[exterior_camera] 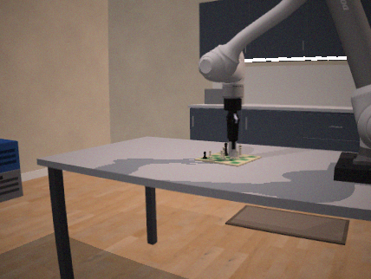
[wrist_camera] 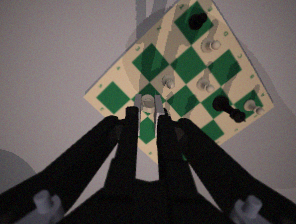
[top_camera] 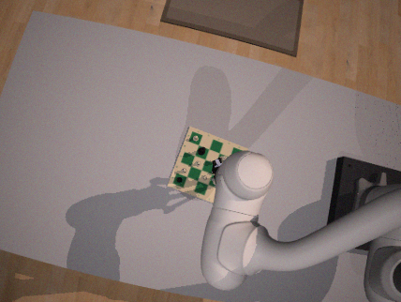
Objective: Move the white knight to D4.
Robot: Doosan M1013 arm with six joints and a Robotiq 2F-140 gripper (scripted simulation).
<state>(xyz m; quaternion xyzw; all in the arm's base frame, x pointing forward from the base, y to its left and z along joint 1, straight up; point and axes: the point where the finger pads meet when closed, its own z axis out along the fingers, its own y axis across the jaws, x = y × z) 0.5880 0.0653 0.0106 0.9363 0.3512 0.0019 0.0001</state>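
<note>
My hand is 30 mm above the white knight. From my hand the other things lie so: black pawn 120 mm ahead, 40 mm below, 30 mm to the left; tall black piece 90 mm to the right, 80 mm ahead, 20 mm below; green-and-cream chessboard 50 mm below, 40 mm to the right, 40 mm ahead.
</note>
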